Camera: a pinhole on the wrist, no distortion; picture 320 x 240 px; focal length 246.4 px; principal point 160.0 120.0 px. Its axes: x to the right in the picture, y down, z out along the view. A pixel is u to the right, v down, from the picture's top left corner.
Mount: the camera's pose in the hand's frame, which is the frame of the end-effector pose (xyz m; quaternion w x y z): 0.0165 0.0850 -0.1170 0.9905 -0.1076 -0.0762 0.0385
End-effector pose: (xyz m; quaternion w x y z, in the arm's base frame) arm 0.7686 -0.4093 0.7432 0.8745 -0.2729 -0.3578 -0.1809
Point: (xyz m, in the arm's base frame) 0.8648 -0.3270 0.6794
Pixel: 184 213
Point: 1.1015 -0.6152 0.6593
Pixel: behind the camera
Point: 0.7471 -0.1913 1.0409
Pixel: 296 36
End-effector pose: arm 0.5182 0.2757 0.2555 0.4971 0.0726 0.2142 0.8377
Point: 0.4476 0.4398 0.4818
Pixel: 309 54
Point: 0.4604 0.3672 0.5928
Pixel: 235 102
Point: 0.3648 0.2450 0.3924
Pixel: 231 205
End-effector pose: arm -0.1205 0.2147 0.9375 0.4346 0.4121 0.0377 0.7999
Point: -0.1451 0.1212 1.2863
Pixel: 302 152
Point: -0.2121 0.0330 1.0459
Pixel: 141 231
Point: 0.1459 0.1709 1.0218
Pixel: outside the picture
